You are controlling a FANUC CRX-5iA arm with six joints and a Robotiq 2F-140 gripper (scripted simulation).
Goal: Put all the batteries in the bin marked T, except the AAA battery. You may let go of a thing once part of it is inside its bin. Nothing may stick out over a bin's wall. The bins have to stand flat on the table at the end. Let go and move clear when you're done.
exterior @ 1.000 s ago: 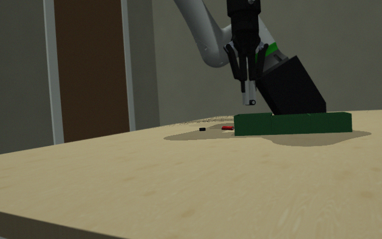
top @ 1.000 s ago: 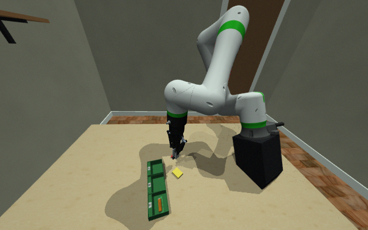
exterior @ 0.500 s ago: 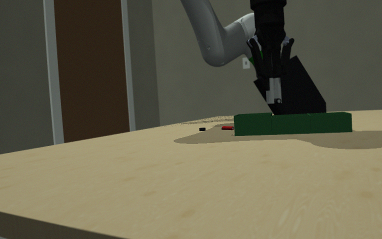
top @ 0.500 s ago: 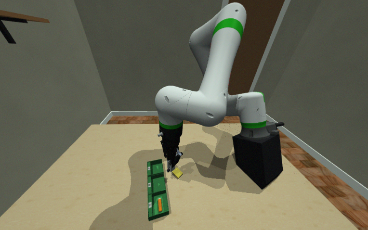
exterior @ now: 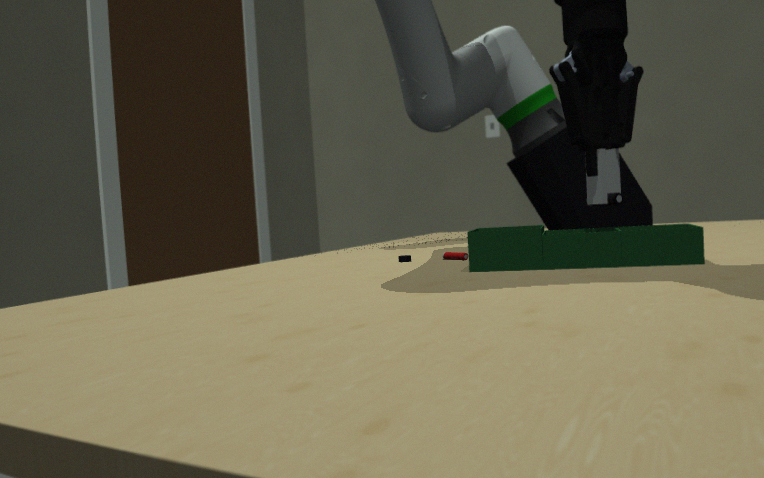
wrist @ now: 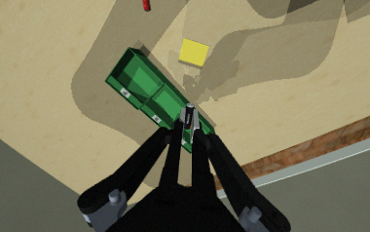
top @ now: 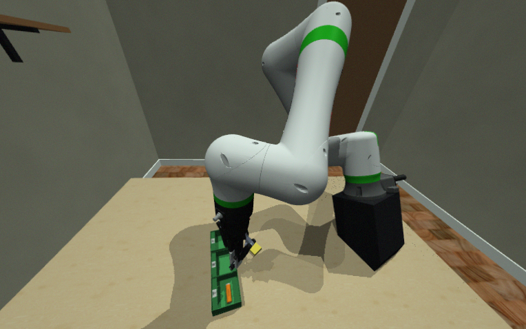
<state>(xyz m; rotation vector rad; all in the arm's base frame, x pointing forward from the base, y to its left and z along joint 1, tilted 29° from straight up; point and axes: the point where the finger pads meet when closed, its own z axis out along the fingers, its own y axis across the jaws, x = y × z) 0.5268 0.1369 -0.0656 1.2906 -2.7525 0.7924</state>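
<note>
Now: the orange battery 9 cm below my hand, 6 cm to the left of it and 2 cm ahead of it. Round my hand: flat yellow block 10 cm below, 8 cm to the right, 7 cm behind; green three-compartment bin row 8 cm below, 4 cm ahead, 2 cm to the right; black battery 3 cm below.
</note>
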